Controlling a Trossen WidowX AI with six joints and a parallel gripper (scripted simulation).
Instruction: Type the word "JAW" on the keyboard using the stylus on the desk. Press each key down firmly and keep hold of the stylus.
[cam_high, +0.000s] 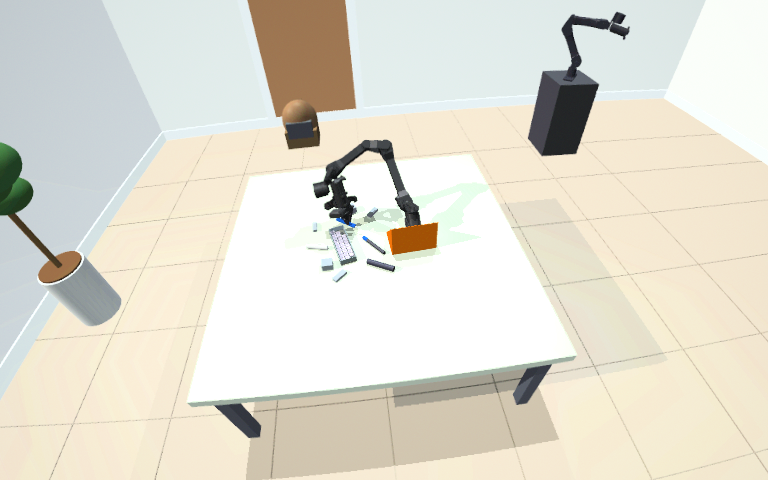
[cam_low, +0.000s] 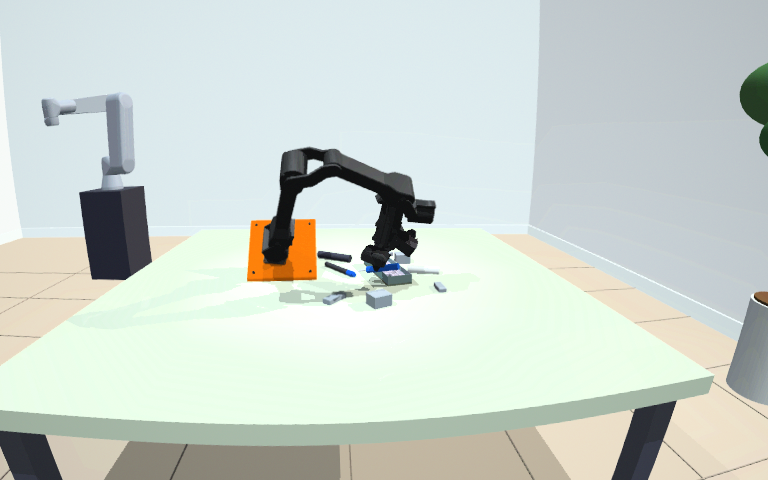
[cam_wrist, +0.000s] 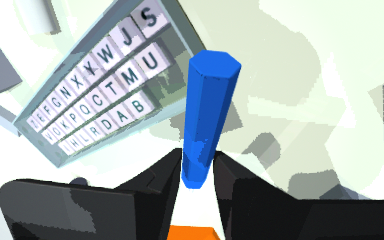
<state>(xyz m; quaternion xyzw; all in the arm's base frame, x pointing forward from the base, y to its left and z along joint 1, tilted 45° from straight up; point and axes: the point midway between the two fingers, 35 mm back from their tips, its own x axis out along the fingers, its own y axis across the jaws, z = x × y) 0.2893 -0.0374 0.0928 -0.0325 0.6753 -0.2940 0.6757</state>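
The j key lies 7 cm ahead of my gripper tip, 3 cm to the left of it and 3 cm below it. From my gripper tip the other things lie so: white stick 15 cm ahead, 9 cm to the left, 3 cm below; black-and-blue pen 9 cm behind, 9 cm to the left, 4 cm below; blue stylus 1 cm behind, 1 cm to the left.
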